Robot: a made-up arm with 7 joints. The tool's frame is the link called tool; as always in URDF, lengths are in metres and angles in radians. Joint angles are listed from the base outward. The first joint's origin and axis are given. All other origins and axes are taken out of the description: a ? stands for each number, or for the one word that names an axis. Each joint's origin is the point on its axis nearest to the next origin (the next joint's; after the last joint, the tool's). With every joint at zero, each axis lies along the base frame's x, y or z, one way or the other. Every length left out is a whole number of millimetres.
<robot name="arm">
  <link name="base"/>
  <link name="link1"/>
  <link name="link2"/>
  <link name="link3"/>
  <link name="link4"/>
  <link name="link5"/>
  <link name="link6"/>
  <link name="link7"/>
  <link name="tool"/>
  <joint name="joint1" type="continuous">
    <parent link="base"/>
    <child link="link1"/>
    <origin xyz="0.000 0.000 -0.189" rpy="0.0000 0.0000 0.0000"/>
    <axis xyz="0 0 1"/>
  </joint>
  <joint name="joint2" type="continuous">
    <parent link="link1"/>
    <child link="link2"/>
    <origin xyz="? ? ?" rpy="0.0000 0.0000 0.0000"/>
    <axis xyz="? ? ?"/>
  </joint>
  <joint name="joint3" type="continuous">
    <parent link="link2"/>
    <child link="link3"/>
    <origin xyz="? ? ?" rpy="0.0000 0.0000 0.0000"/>
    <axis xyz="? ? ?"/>
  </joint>
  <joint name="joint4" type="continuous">
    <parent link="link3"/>
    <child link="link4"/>
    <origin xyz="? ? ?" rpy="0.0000 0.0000 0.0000"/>
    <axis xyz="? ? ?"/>
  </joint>
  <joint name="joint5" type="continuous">
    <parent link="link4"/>
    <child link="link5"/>
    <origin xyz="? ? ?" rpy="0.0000 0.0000 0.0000"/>
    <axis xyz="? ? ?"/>
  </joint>
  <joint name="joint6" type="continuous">
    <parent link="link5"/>
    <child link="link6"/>
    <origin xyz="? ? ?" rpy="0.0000 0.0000 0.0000"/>
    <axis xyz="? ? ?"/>
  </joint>
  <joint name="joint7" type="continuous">
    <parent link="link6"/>
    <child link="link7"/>
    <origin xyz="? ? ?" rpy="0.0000 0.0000 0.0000"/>
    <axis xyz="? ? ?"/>
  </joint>
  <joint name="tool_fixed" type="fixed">
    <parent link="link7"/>
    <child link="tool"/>
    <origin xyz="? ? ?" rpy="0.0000 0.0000 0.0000"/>
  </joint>
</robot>
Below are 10 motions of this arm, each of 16 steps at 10 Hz.
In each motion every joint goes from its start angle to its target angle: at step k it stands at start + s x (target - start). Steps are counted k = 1, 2, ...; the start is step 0. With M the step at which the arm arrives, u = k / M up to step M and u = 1 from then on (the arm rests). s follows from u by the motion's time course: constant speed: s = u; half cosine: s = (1 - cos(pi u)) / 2; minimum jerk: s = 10 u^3 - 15 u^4 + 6 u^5.
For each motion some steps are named. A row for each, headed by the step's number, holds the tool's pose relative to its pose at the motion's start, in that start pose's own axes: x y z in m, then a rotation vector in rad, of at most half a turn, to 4 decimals.
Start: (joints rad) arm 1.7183 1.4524 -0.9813 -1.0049 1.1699 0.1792 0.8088
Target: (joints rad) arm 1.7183 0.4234 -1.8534 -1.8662 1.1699 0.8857 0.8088
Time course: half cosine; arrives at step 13
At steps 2, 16:
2: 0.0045 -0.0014 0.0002 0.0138 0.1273 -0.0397
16: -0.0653 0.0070 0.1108 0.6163 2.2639 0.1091

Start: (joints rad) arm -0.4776 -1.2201 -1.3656 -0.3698 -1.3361 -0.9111 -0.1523
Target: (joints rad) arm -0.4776 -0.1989 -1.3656 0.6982 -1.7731 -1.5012 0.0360
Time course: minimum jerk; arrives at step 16
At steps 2, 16:
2: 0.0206 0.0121 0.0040 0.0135 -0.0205 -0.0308
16: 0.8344 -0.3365 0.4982 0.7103 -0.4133 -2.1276

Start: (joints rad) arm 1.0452 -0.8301 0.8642 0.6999 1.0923 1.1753 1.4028
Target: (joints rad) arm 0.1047 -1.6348 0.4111 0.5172 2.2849 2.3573 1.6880
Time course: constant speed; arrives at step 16
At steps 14, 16:
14: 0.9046 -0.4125 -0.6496 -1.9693 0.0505 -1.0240
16: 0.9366 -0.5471 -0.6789 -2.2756 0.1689 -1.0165

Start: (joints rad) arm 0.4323 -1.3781 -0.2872 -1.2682 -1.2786 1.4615 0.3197
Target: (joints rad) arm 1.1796 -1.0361 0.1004 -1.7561 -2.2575 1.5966 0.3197
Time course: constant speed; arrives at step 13
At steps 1, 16:
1: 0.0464 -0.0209 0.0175 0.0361 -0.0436 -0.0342
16: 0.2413 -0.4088 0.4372 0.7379 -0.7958 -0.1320

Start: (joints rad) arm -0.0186 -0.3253 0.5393 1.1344 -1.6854 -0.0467 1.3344
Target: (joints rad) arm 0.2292 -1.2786 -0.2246 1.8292 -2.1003 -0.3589 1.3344
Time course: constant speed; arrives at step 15
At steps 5, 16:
5: 0.0084 0.0150 0.2109 0.4030 0.2866 0.0003
16: 0.1125 -0.1484 0.4991 1.0080 0.7878 0.1145

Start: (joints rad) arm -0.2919 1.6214 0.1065 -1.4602 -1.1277 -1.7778 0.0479
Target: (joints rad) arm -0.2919 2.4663 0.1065 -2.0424 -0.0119 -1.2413 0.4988
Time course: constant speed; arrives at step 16
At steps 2, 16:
2: -0.0521 0.0174 0.0467 0.1645 0.0293 0.0412
16: -0.4756 -0.4429 0.2310 0.6019 0.7013 0.7379

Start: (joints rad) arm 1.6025 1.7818 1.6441 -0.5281 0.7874 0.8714 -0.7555
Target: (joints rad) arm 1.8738 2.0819 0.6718 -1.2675 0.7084 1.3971 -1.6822
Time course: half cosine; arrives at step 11
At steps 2, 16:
2: -0.0183 -0.0416 -0.0074 0.1534 0.0739 0.0645
16: -0.3618 -0.3624 -0.4789 2.1405 -0.0588 0.4615

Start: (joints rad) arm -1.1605 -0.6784 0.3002 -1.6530 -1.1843 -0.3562 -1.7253
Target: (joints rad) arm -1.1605 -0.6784 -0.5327 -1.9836 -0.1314 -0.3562 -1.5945
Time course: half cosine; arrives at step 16
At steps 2, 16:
2: 0.0061 -0.0066 -0.0038 0.0085 0.0056 0.0066
16: 0.1255 -0.1333 -0.0983 0.3552 -0.0864 0.0959

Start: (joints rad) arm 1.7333 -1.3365 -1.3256 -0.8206 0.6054 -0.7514 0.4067
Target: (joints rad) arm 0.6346 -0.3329 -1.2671 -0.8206 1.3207 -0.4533 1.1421
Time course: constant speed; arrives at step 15
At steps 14, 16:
14: 0.1302 0.0741 0.1149 0.1656 0.5240 -0.1615
16: 0.1287 0.0661 0.1143 0.1630 0.5579 -0.1659

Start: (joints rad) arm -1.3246 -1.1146 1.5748 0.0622 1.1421 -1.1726 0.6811
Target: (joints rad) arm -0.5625 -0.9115 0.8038 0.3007 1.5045 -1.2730 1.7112
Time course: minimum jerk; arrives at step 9
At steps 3, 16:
3: -0.1455 0.0104 0.0695 -0.0409 0.2210 -0.2497
16: -0.4994 0.2618 0.6309 -0.3200 1.2006 -1.1194

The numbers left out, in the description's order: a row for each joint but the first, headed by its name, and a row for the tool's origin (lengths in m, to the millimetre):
joint2: xyz 0.382 0.025 0.000, axis 0 0 1
joint3: xyz -0.167 -0.092 0.000, axis 1 0 0
joint4: xyz 0.000 0.388 -0.072, axis 0 -1 0
joint5: xyz 0.117 0.000 -0.245, axis 0 0 1
joint6: xyz 0.372 0.112 0.000, axis 0 1 0
joint7: xyz -0.012 0.000 -0.113, axis 0 0 -1
tool: xyz -0.113 0.260 0.000

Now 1 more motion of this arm.
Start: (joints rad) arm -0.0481 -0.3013 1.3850 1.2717 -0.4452 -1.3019 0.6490
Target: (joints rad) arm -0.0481 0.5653 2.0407 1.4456 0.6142 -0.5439 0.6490
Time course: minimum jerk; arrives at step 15
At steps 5, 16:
5: -0.1057 0.0049 -0.0186 -0.1158 0.3068 0.0255
16: -0.4578 -0.1433 0.0483 -0.5666 1.3792 0.2007

